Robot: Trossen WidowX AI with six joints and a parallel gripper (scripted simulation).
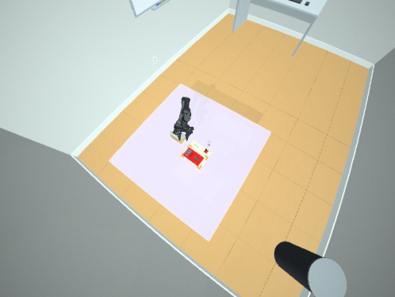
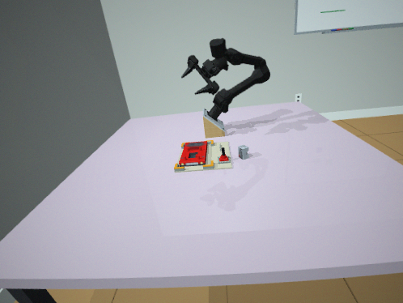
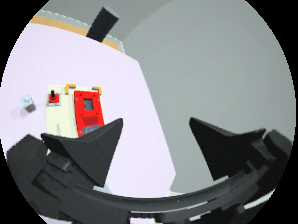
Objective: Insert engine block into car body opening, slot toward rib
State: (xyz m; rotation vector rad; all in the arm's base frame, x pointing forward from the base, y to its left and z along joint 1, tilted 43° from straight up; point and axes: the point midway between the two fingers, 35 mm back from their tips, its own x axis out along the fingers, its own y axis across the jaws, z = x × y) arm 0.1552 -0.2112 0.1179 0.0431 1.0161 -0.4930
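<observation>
Right now the engine block is 17 cm ahead of my gripper tip, 20 cm to the left of it and 27 cm below it. Round my gripper tip: cream base plate (11 cm ahead, 2 cm to the left, 28 cm below); black upright stick (18 cm ahead, 11 cm to the left, 26 cm below).
</observation>
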